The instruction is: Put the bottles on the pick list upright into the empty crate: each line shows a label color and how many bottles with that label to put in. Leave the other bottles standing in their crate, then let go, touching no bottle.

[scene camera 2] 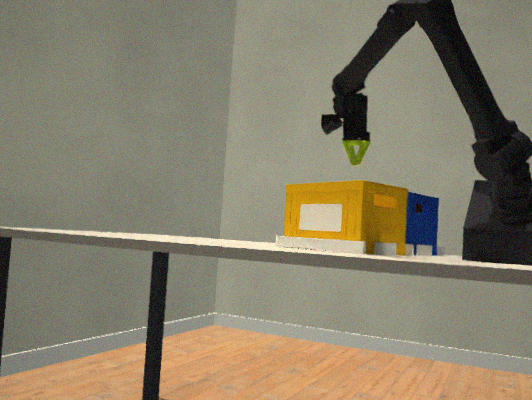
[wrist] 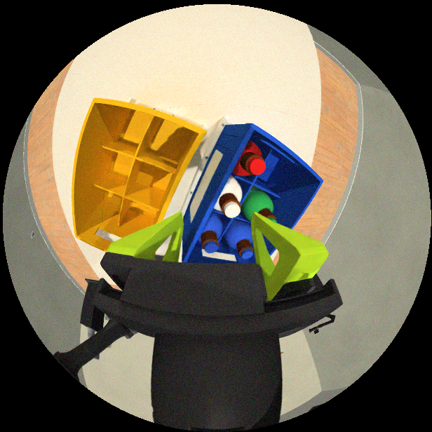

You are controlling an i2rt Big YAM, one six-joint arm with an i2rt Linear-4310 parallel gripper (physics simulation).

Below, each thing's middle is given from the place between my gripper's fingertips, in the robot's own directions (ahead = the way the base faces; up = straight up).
Labels:
Now: the red bottle [wrist: 250, 162] 170 mm below my hand, 80 mm to the right of it and 20 mm ahead of it. From my hand the other things lie so: white bottle [wrist: 228, 202] 170 mm below, 60 mm behind, 40 mm to the right; then green bottle [wrist: 257, 200] 170 mm below, 120 mm to the right, 100 mm behind.

